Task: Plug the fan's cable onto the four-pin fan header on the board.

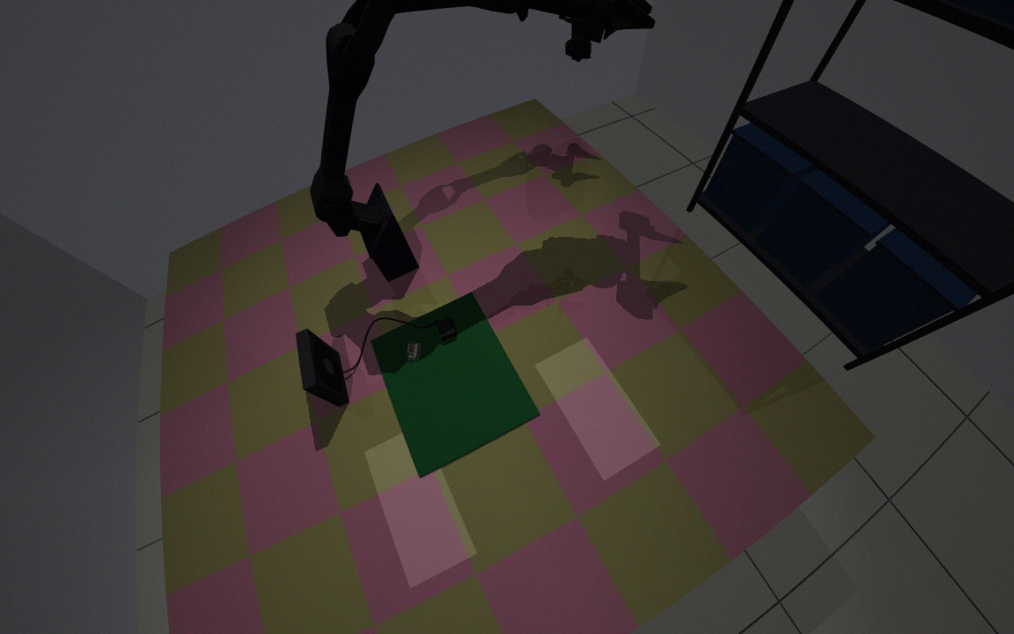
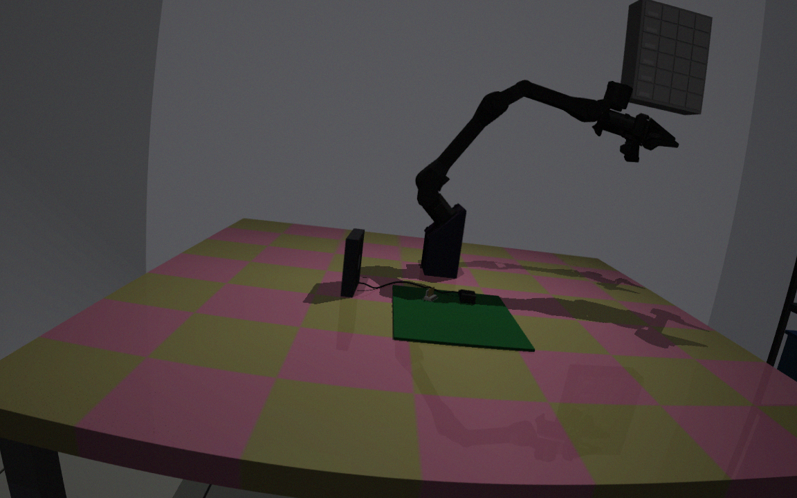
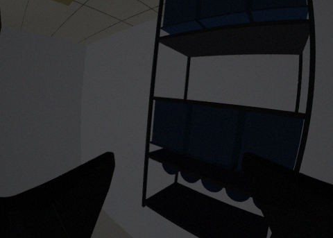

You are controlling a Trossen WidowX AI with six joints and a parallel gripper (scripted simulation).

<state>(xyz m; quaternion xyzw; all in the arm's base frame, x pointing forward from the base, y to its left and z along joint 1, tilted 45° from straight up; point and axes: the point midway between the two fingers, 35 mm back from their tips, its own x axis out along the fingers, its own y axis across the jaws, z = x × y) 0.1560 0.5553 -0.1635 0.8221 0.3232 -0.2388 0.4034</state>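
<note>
My gripper tip is now 51 cm to the left of the dark fan plug, 41 cm above it and 9 cm short of it. Also, from my gripper tip: black cable 53 cm to the right, 41 cm below, 7 cm ahead; green board 56 cm to the right, 44 cm below, 17 cm ahead; fan 75 cm to the right, 36 cm below, 5 cm ahead.
</note>
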